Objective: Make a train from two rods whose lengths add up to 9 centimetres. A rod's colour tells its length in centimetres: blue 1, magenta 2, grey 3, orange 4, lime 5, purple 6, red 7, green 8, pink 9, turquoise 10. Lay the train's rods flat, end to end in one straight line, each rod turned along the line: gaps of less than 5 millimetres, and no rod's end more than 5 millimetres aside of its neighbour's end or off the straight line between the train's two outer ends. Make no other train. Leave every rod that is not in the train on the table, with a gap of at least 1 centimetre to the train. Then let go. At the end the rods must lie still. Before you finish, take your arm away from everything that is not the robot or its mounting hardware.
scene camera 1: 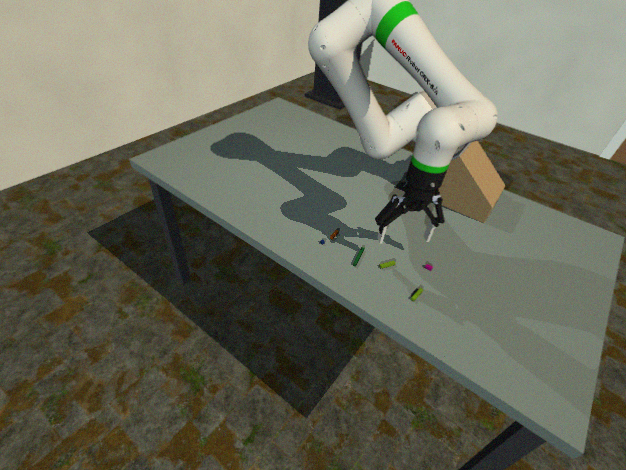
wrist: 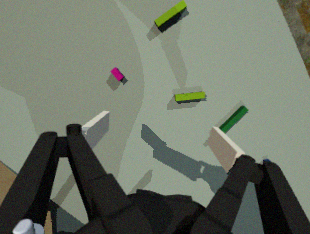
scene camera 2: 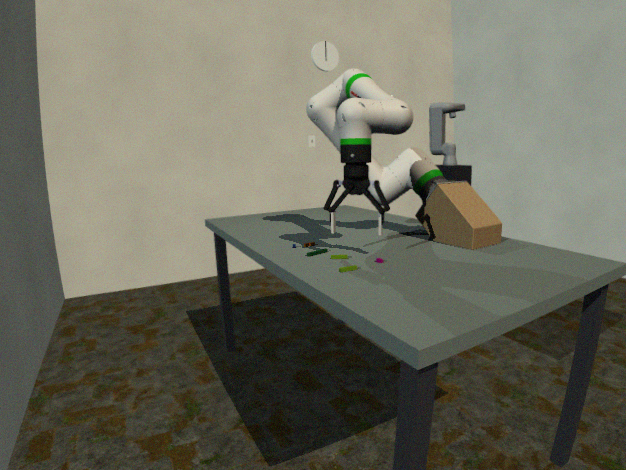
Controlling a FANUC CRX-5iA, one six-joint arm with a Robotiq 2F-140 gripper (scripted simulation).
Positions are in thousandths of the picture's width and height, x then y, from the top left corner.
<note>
In view: my gripper (scene camera 1: 645,510).
My gripper shows as well in the wrist view (wrist: 515,549) and in scene camera 2 (scene camera 2: 569,497).
</note>
